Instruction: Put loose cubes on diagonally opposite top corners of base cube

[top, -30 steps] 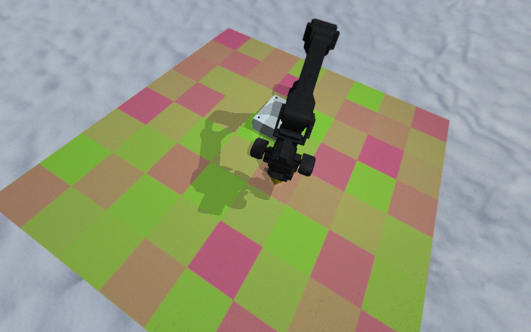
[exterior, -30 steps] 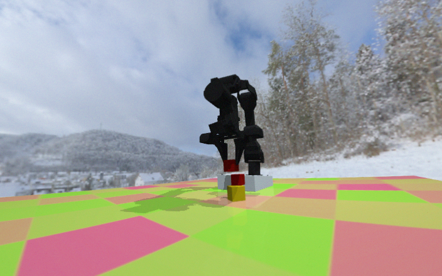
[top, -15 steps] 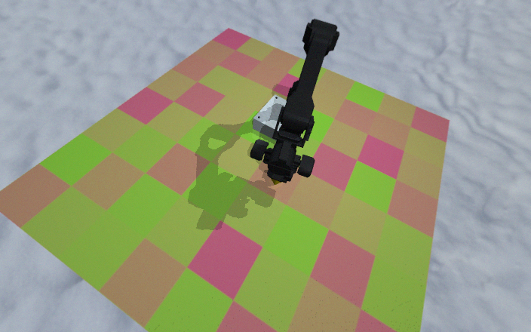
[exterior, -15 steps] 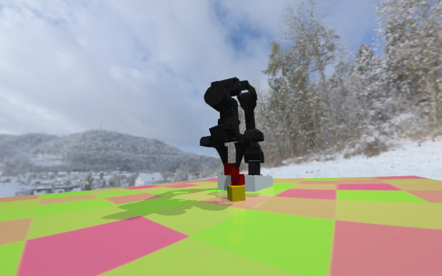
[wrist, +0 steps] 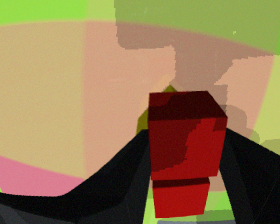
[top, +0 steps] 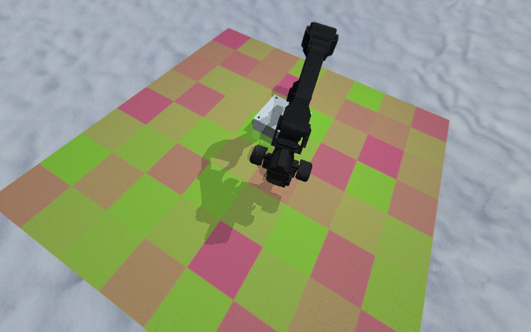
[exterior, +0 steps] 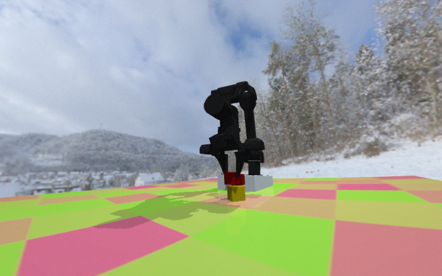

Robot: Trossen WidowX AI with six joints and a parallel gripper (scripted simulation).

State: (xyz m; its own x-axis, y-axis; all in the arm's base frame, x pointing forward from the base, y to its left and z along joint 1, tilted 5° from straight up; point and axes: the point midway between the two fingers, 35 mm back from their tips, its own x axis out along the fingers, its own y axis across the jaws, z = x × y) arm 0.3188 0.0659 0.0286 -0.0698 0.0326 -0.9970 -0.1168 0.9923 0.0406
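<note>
My gripper tip is 4 cm past the dark red cube, 1 cm to the left of it and 1 cm above it. The rest, counted from my gripper tip: yellow base cube: 5 cm below, 2 cm behind.
</note>
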